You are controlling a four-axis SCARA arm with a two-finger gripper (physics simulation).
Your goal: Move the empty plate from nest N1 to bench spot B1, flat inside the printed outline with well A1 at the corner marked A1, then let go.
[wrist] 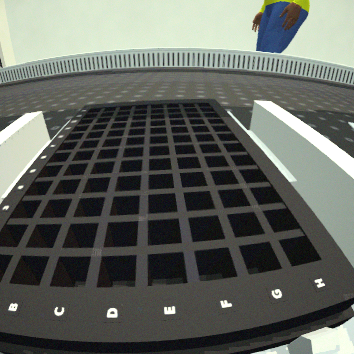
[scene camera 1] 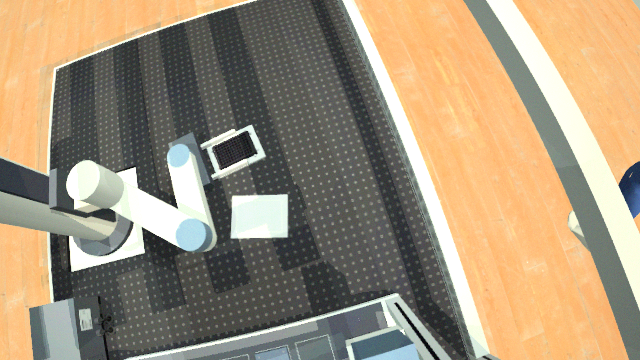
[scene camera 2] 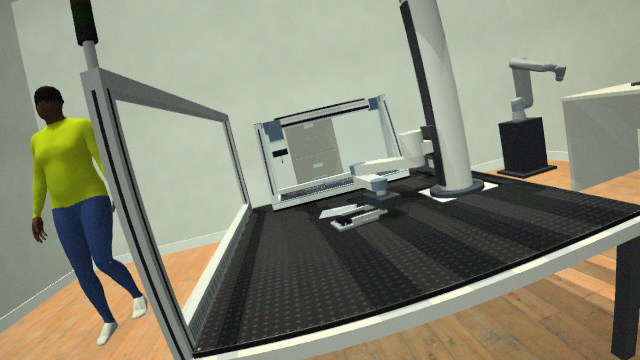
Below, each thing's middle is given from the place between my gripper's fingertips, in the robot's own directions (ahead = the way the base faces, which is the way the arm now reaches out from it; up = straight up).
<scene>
The plate (scene camera 1: 239, 147) lies 30 mm behind my hand and 10 mm below it.
</scene>
